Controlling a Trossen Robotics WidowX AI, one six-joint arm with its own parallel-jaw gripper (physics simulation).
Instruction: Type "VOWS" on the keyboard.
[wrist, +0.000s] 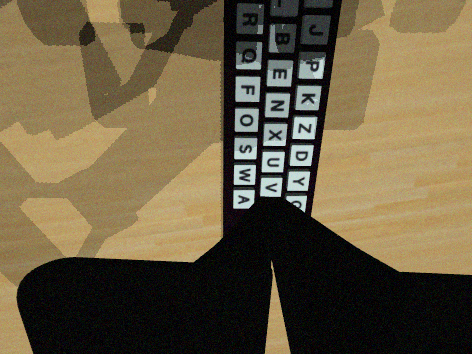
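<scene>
A black keyboard with pale lettered keys runs from the top of the wrist view down to the gripper, its letters turned sideways. The W key and S key are in the left row, with the O key above them. The V key is in the middle row, right above the fingertips in the view. My gripper is shut and empty, its black tips over the keyboard just below V, between the A key and a partly hidden key at the right. Whether the tips touch a key cannot be told.
The keyboard lies on a light wooden table. Shadows of the arm fall on the table at the left and upper right, and across the upper keys. The black fingers hide the lower part of the view, including the keyboard's near end.
</scene>
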